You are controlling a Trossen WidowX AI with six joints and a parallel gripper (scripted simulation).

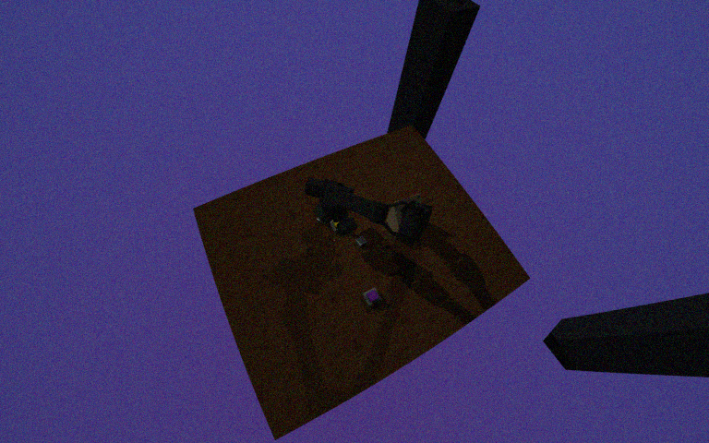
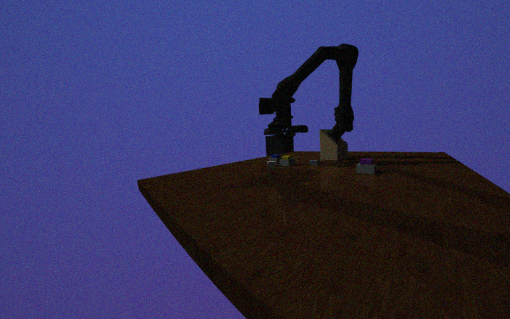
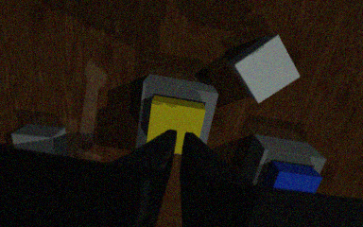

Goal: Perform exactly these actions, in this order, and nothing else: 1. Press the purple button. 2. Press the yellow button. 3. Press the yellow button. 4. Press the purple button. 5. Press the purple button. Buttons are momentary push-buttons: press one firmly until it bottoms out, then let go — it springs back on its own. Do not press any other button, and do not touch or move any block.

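The yellow button is 3 cm below my gripper tip. From my gripper tip the other things lie so: purple button (5 cm ahead, 30 cm to the left, 3 cm below); then grey block (3 cm ahead, 5 cm to the right, 5 cm below); then blue button (5 cm behind, 8 cm to the right, 3 cm below).
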